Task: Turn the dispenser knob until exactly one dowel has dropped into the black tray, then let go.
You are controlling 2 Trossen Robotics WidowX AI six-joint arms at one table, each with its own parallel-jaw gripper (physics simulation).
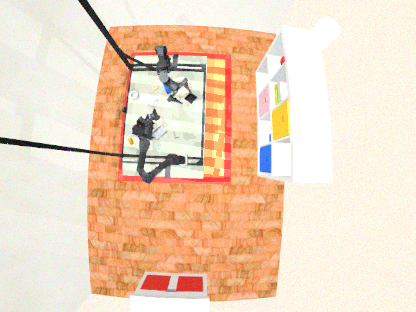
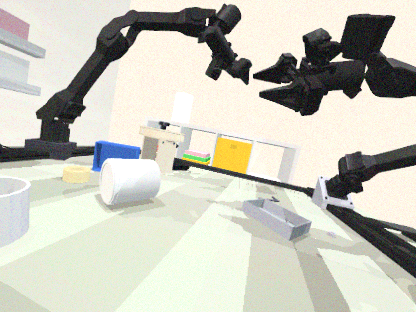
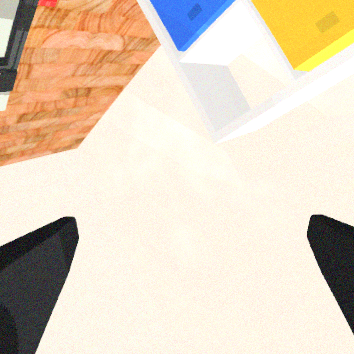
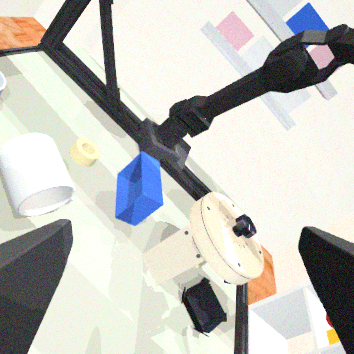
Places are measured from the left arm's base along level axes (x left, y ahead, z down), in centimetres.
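Pixels of known places: left gripper, fingertip midpoint: point(image 1: 187, 99) point(image 2: 241, 81) point(image 3: 193, 226); right gripper, fingertip midpoint: point(image 1: 151, 111) point(image 2: 255, 84) point(image 4: 188, 234); left arm's base at its link origin: point(image 2: 53, 140) point(image 4: 163, 137); right arm's base at its link origin: point(image 1: 183, 160) point(image 2: 335, 190).
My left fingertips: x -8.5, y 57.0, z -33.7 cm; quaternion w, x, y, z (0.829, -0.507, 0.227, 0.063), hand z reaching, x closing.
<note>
For each thing: its top centre in the pictures, then the offset to it from my left fingertips. "spot": a spot on its surface instead.
- beige dispenser at its top centre: point(image 4: 235, 231) point(image 2: 163, 129) point(image 1: 181, 85) dx +6.9, dy -24.2, dz +23.8 cm
- black knob at its top centre: point(image 4: 249, 223) point(image 2: 164, 121) dx +6.9, dy -24.2, dz +21.0 cm
- black tray at its top centre: point(image 4: 206, 304) point(image 2: 178, 162) point(image 1: 190, 97) dx +9.6, dy -15.7, dz +36.0 cm
- blue bin at its top centre: point(image 4: 151, 176) point(image 2: 119, 144) dx -3.3, dy -37.1, dz +30.4 cm
- cream ring at its top centre: point(image 4: 88, 147) point(image 2: 77, 168) dx -12.8, dy -44.3, dz +35.9 cm
- white cylinder at a spot on its surface: point(image 4: 36, 172) spot: dx -23.6, dy -30.4, dz +30.9 cm
- grey open box at its top centre: point(image 2: 276, 210) point(image 1: 158, 132) dx -31.9, dy -3.8, dz +35.9 cm
The beige dispenser point(image 1: 183, 92) point(image 2: 161, 134) point(image 4: 212, 237) stands upright on the table, with a round disc on top and a black knob point(image 2: 164, 125) point(image 4: 245, 226) on the disc. The black tray point(image 1: 191, 98) point(image 2: 181, 164) point(image 4: 204, 306) sits beside its base; I cannot make out a dowel in it. My left gripper point(image 1: 181, 92) point(image 2: 229, 75) point(image 3: 193, 226) is open and empty, raised high above the table. My right gripper point(image 1: 157, 116) point(image 2: 260, 85) point(image 4: 188, 234) is open and empty, also raised and apart from the knob.
A blue bin point(image 2: 117, 156) point(image 4: 140, 192), a cream ring point(image 2: 76, 174) point(image 4: 85, 151) and a white cylinder point(image 2: 131, 181) point(image 4: 36, 172) lie near the dispenser. A grey open box point(image 1: 159, 132) point(image 2: 276, 218) lies on the table. Dark rails point(image 4: 241, 320) edge the table.
</note>
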